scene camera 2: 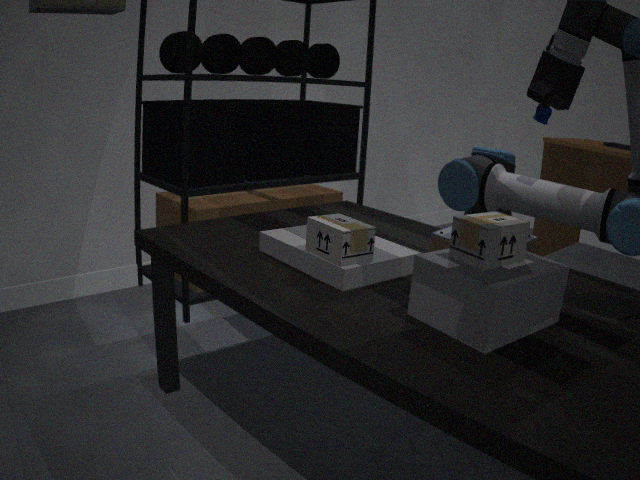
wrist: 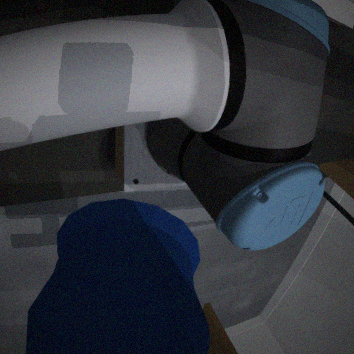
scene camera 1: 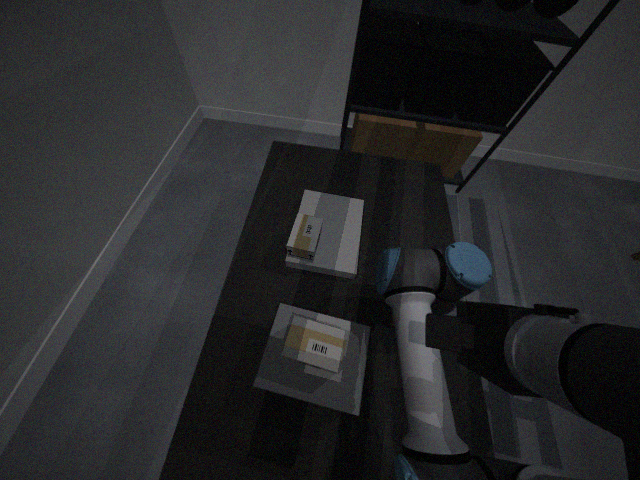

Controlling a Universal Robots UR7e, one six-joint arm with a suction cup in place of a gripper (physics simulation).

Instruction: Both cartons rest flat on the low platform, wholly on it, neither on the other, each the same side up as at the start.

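Places are measured from the arm's base along level axes (x left, y back, z up), in millimetres.
Where they show: end effector, tool point: [scene camera 2: 540, 120] [wrist: 126, 258]; arm's base, origin of the base link: [wrist: 192, 130].
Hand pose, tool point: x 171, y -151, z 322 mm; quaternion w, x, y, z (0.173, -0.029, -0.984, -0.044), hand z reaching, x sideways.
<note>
Things, the pixels of their top centre, and the offset from my tool point. Level surfaces: height alone.
- low white platform, middle of its top: [scene camera 2: 338, 241] [scene camera 1: 328, 227] dx -399, dy -182, dz -342 mm
- taller grey-white block, middle of its top: [scene camera 2: 496, 260] [scene camera 1: 315, 354] dx +26, dy -216, dz -270 mm
- dark table, its level: dz -390 mm
One carton [scene camera 1: 305, 236] [scene camera 2: 341, 240] sits upright and flat on the low white platform [scene camera 1: 341, 222] [scene camera 2: 310, 271], near its left edge in scene camera 1, with its up arrows showing in scene camera 2. The other carton [scene camera 1: 316, 343] [scene camera 2: 488, 240] sits upright on the taller grey-white block [scene camera 1: 289, 384] [scene camera 2: 485, 315], apart from the platform. My suction gripper [scene camera 2: 542, 114] [wrist: 120, 270] has a blue cup, hangs high in the air to the right of both cartons in scene camera 2, touches nothing and is open. The cup does not show clearly in scene camera 1.
Platform and block stand on a dark table [scene camera 1: 242, 289] [scene camera 2: 330, 330]. My arm's pale link [scene camera 1: 421, 361] [scene camera 2: 547, 193] lies beside the taller block. A dark shelf rack [scene camera 2: 188, 129] stands behind the table's far end. A brown cabinet [scene camera 2: 558, 180] stands behind the arm.
</note>
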